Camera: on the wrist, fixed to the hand. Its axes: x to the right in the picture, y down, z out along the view.
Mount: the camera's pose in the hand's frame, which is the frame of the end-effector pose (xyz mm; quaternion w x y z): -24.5 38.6 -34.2 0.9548 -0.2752 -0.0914 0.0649
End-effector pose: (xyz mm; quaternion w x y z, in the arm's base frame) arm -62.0 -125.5 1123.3 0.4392 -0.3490 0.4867 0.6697
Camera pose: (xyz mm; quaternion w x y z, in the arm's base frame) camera -87.4 -169.8 1148.9 0.3243 -0.3613 0.2629 0.8338
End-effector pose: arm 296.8 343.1 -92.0 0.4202 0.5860 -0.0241 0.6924
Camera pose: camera 245.2 322.6 -105.3 0.5154 0.5056 -0.2900 0.6282
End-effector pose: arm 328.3 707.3 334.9 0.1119 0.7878 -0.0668 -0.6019
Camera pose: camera 355.9 679.2 376.2 0.3566 0.6621 0.0405 -0.6579
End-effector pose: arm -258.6 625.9 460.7 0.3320 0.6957 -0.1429 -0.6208
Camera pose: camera -222.2 622.1 504.5 0.5357 0.5069 -0.0411 -0.6741
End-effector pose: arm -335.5 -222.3 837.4 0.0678 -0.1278 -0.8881 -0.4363
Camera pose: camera -300.7 -230.9 881.8 0.0233 0.2382 0.7258 0.6449
